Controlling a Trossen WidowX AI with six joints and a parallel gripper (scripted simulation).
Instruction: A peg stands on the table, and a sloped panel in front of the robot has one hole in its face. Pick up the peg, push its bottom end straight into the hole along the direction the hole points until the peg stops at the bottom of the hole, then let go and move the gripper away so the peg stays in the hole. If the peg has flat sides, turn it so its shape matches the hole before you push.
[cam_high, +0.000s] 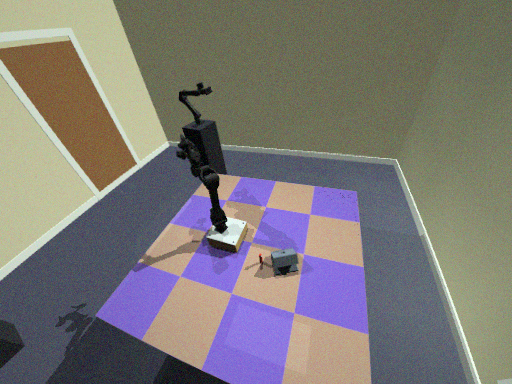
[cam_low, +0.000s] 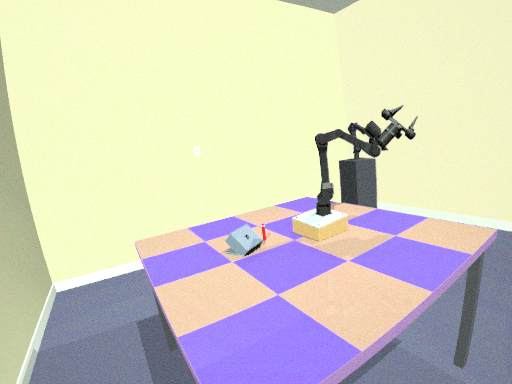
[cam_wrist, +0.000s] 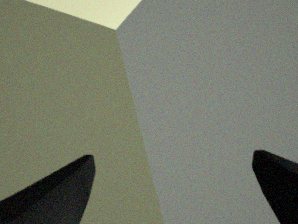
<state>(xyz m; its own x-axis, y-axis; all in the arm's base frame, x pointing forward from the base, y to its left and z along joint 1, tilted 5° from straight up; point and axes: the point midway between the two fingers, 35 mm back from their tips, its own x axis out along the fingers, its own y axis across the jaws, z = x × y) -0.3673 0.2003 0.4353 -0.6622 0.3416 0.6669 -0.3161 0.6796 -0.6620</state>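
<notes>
The red peg lies 68 cm ahead of my gripper tip, 49 cm below it and 30 cm to the right of it. The rest, counted from my gripper tip: grey sloped panel 79 cm ahead, 50 cm below, 24 cm to the right.
</notes>
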